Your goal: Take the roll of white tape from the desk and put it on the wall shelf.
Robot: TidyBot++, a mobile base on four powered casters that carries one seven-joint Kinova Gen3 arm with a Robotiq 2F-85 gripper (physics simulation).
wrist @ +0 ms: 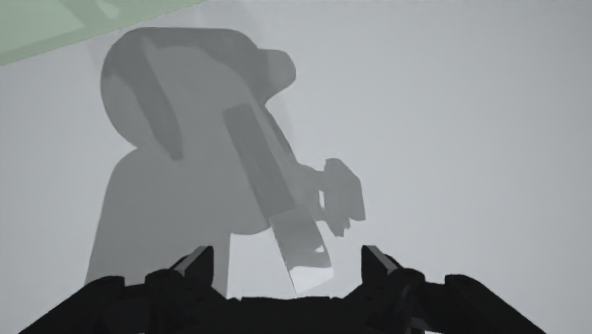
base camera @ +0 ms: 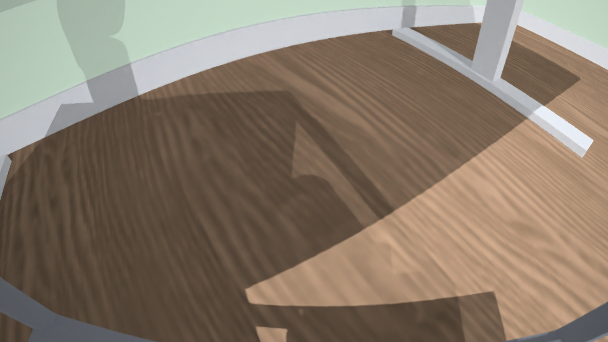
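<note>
The roll of white tape [wrist: 302, 252] stands on its rim on the white desk top [wrist: 460, 125], seen nearly edge-on in the wrist view, its upper part in shadow. My gripper [wrist: 287, 262] is open with nothing gripped. Its two black fingertips stand wide apart, and the tape appears in the gap between them, nearer the middle than either finger. How far the fingertips are above the desk is hard to tell. The wall shelf does not show in either view.
A green wall [wrist: 60, 30] lies past the desk edge at the wrist view's upper left. My arm's shadow falls across the desk. In the base view, a white leg [base camera: 495, 40] with a long foot [base camera: 560, 127] stands on the wooden floor [base camera: 425, 240], near the wall's white baseboard [base camera: 225, 50].
</note>
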